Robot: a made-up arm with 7 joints. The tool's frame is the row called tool. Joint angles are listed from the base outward. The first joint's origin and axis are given. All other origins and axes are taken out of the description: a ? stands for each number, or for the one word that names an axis. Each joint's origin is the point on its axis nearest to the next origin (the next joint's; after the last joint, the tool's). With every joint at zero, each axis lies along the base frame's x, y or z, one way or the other. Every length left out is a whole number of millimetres.
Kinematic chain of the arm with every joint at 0, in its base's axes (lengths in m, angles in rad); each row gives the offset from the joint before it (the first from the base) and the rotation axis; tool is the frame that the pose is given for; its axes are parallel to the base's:
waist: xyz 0.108 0 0.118 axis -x
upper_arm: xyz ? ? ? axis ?
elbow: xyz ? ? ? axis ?
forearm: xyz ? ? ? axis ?
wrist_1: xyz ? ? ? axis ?
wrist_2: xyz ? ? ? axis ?
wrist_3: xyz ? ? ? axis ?
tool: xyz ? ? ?
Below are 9 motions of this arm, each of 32 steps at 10 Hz.
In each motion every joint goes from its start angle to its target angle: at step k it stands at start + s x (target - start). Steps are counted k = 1, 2, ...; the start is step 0. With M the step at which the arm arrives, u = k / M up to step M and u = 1 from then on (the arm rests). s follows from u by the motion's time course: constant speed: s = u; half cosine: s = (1 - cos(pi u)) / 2; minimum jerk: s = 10 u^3 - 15 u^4 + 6 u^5.
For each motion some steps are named. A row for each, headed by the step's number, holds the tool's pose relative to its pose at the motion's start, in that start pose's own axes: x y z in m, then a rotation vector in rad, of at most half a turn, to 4 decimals.
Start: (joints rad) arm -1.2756 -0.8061 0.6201 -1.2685 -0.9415 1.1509 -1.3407
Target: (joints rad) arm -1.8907 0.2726 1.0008 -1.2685 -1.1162 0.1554 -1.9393
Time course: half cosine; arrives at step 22
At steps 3, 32:
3: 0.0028 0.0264 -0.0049 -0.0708 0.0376 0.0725
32: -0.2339 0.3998 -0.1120 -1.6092 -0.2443 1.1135

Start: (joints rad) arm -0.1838 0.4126 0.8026 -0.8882 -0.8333 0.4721 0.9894
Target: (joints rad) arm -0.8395 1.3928 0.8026 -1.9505 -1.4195 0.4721 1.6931
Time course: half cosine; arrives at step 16
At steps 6, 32:
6: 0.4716 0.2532 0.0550 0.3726 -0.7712 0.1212
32: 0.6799 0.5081 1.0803 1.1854 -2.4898 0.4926

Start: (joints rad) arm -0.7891 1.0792 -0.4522 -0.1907 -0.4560 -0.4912 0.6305
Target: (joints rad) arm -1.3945 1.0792 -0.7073 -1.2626 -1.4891 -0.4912 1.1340
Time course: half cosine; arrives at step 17
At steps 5, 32:
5: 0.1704 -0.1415 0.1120 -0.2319 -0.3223 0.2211
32: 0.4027 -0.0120 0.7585 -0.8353 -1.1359 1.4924

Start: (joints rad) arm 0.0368 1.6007 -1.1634 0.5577 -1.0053 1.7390 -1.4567
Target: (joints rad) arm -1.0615 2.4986 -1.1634 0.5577 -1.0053 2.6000 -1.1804
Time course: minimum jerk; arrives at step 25
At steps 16, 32:
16: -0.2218 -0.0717 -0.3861 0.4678 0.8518 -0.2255
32: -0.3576 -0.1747 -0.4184 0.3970 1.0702 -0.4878

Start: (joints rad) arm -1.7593 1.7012 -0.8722 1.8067 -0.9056 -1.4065 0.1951
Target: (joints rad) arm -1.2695 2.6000 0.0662 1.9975 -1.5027 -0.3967 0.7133
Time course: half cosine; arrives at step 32
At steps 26, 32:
26: -0.3539 -0.0066 0.4486 -1.5531 0.5115 -1.4636
32: -0.3288 0.0481 0.5239 -1.7210 0.6264 -1.4676

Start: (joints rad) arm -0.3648 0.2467 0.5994 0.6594 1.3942 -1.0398 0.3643
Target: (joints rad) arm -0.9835 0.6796 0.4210 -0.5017 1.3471 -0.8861 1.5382
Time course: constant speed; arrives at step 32
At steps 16, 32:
16: -0.0738 -0.2518 0.1007 -0.5185 -0.2282 -0.1467
32: 0.0402 -0.3033 0.5064 -1.1641 -0.5973 0.2340

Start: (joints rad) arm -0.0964 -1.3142 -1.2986 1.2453 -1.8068 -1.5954 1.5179
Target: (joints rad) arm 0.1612 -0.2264 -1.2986 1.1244 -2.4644 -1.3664 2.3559
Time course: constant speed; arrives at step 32
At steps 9, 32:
9: 0.1320 -0.1911 -0.1458 -0.3293 -0.2469 0.1245
32: 0.4438 -0.6643 -0.1976 -0.9943 -0.5883 0.6642

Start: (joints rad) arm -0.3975 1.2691 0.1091 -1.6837 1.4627 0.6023 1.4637
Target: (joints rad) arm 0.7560 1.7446 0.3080 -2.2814 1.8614 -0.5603 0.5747
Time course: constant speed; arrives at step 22
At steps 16, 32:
16: 0.4211 -0.0897 0.4125 -0.1138 0.1362 0.7359
32: 0.4563 -0.0697 0.6425 -0.2559 0.2133 0.9751

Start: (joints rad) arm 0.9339 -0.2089 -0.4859 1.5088 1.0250 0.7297 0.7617
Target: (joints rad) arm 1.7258 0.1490 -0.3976 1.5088 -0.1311 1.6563 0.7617
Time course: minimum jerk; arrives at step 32
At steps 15, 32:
15: -0.0194 -0.3104 0.0012 -0.3397 -0.2823 -0.4427
32: -0.1982 -0.6674 0.1233 -0.5979 -0.6825 -1.0188

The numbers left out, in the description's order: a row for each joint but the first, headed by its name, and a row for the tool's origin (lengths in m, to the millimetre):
upper_arm: xyz 0 -0.242 0.066, axis +z
elbow: xyz -0.006 0.166 0, axis +y
forearm: xyz 0.299 0 0.026, axis +x
wrist_1: xyz 0 -0.19 -0.398, axis +y
wrist_2: xyz 0.011 0 0.013, axis -z
wrist_3: xyz 0.318 -0.024 0, axis -y
tool: xyz -0.078 0 -0.289

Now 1 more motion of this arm.
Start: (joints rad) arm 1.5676 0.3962 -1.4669 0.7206 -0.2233 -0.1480 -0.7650
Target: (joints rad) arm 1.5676 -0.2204 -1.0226 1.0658 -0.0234 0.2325 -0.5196
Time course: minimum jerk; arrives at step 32
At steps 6, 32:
6: -0.0037 -0.0154 -0.0154 0.0128 0.0137 -0.0324
32: -0.1787 -0.3552 -0.2158 0.2164 0.0710 -0.8283

